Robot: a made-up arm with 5 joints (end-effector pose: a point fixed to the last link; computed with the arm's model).
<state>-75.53 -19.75 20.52 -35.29 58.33</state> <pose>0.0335 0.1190 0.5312 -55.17 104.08 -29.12</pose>
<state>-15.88 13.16 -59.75 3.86 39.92</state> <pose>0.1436 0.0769 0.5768 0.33 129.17 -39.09</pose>
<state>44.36 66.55 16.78 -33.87 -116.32</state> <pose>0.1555 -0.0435 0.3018 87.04 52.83 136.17</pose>
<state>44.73 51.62 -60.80 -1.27 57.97</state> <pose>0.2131 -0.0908 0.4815 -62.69 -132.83 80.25</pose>
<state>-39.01 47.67 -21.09 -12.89 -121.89</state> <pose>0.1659 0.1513 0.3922 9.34 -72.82 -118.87</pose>
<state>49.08 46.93 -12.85 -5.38 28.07</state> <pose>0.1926 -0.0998 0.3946 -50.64 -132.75 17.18</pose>
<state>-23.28 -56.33 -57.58 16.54 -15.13</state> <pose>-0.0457 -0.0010 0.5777 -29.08 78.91 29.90</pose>
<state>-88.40 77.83 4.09 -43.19 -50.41</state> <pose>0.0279 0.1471 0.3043 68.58 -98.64 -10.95</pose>
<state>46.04 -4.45 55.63 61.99 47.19</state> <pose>0.0974 0.0193 0.3741 13.59 -73.41 -11.87</pose>
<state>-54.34 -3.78 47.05 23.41 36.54</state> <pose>0.0701 0.1030 0.3840 76.71 -93.31 70.13</pose>
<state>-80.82 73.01 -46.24 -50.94 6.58</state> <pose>0.0497 0.2039 0.4324 -100.13 120.59 14.89</pose>
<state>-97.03 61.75 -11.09 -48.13 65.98</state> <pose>-0.0170 0.1854 0.3944 -92.40 79.37 -54.39</pose>
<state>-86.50 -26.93 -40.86 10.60 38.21</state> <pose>0.0133 0.0375 0.5973 -62.25 97.49 13.78</pose>
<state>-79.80 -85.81 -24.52 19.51 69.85</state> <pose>-0.0135 -0.0834 0.5478 -7.19 89.54 8.43</pose>
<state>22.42 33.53 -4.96 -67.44 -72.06</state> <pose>0.2169 -0.0292 0.4741 -6.42 115.46 72.23</pose>
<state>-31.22 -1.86 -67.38 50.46 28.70</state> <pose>0.1038 0.0847 0.5659 -34.62 147.75 -30.61</pose>
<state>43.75 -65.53 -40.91 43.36 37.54</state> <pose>0.0345 0.0777 0.5670 67.56 101.47 -64.92</pose>
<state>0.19 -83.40 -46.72 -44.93 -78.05</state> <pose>-0.1328 0.0388 0.4911 -77.99 4.29 3.21</pose>
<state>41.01 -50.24 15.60 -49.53 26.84</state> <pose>0.0733 0.0369 0.5748 54.05 84.30 -52.84</pose>
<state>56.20 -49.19 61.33 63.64 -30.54</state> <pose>0.0859 0.0037 0.3910 -71.83 -85.32 -66.26</pose>
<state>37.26 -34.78 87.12 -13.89 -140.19</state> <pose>0.1169 0.0109 0.3694 64.22 33.36 142.21</pose>
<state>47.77 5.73 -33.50 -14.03 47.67</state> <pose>0.1573 -0.0477 0.5652 78.85 119.31 -78.77</pose>
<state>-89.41 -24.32 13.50 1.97 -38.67</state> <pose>0.0252 0.1181 0.5014 110.06 -105.32 -46.27</pose>
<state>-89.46 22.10 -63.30 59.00 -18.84</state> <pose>0.0240 0.1499 0.4932 105.72 -112.41 -1.18</pose>
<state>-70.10 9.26 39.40 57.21 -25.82</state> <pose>0.0399 0.0604 0.3732 24.30 -74.05 42.71</pose>
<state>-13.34 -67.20 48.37 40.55 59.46</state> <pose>0.0977 0.0660 0.4527 32.38 -141.14 84.86</pose>
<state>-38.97 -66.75 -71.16 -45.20 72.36</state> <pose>-0.1202 -0.0679 0.4733 70.43 22.02 35.52</pose>
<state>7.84 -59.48 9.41 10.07 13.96</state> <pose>0.0821 0.0386 0.5532 15.76 138.96 -20.54</pose>
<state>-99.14 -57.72 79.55 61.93 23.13</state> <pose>0.0131 0.0206 0.3736 97.14 -56.16 89.97</pose>
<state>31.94 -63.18 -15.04 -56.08 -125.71</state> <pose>-0.0041 0.0882 0.5781 -102.52 54.88 30.01</pose>
